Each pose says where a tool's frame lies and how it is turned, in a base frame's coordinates. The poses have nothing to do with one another.
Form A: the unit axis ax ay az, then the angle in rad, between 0 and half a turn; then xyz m.
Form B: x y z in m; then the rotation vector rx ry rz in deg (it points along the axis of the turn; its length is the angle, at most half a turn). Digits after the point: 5 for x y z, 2 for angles.
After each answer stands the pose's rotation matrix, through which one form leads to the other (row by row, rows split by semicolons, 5 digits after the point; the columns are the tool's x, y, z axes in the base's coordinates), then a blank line. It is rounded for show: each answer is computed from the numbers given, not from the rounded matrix.
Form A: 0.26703, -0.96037, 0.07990, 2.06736, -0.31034, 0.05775, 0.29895
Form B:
-0.31034, 0.05775, 0.29895, 31.63, -113.76, 9.46
-0.37113 -0.44887 -0.81288; -0.30837 0.88530 -0.34807; 0.87588 0.12149 -0.46698

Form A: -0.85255, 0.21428, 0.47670, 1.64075, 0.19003, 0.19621, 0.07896
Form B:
0.19003, 0.19621, 0.07896, -80.15, 20.14, 44.81
0.70775 -0.67099 -0.22106; 0.28008 -0.02077 0.95975; -0.64857 -0.74118 0.17323

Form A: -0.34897, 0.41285, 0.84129, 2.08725, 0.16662, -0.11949, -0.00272
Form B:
0.16662, -0.11949, -0.00272, -41.73, 49.37, 100.61
-0.31188 -0.94678 -0.07955; 0.51635 -0.23919 0.82230; -0.79757 0.21538 0.56347

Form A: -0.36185, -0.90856, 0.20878, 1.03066, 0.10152, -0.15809, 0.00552
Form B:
0.10152, -0.15809, 0.00552, -21.37, -53.65, 12.33
0.57785 -0.01936 -0.81591; 0.33875 0.91523 0.21820; 0.74252 -0.40248 0.53543

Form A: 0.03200, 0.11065, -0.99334, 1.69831, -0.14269, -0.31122, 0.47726
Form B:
-0.14269, -0.31122, 0.47726, 3.11, 10.77, -96.66
-0.12601 0.98927 0.07392; -0.98129 -0.11337 -0.15563; -0.14558 -0.09215 0.98505

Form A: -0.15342, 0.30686, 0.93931, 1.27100, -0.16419, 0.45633, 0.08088
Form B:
-0.16419, 0.45633, 0.08088, -11.17, 22.35, 68.40
0.31191 -0.93059 0.19162; 0.86424 0.36168 0.34969; -0.39472 0.05654 0.91706

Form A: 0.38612, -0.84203, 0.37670, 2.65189, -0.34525, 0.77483, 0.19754
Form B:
-0.34525, 0.77483, 0.19754, 58.67, -127.94, 57.24
-0.60182 -0.78922 -0.12225; -0.43485 0.45222 -0.77872; 0.66987 -0.41549 -0.61535

